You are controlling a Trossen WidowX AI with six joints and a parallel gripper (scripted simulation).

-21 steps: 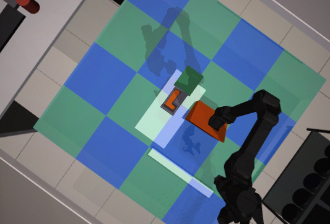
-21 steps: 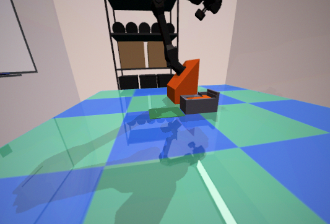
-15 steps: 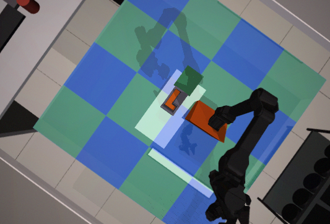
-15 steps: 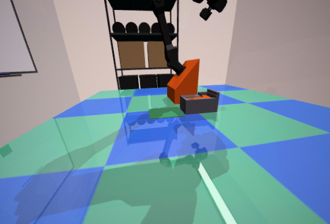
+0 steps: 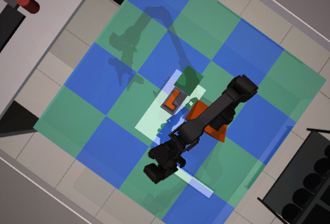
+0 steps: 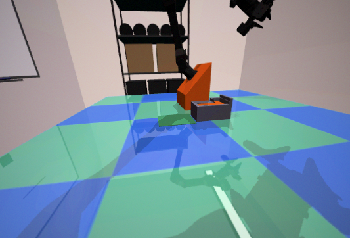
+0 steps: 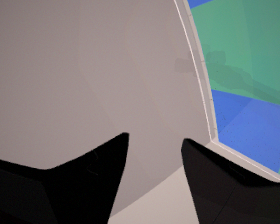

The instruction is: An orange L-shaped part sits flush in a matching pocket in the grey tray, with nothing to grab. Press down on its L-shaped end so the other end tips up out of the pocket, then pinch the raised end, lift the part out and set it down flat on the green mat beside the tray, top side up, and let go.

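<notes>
The orange L-shaped part lies 36 cm below my gripper tip, 31 cm to the right of it and 14 cm ahead of it. From my gripper tip the other things lie so: green mat (48 cm to the right, 42 cm below, 14 cm ahead).
</notes>
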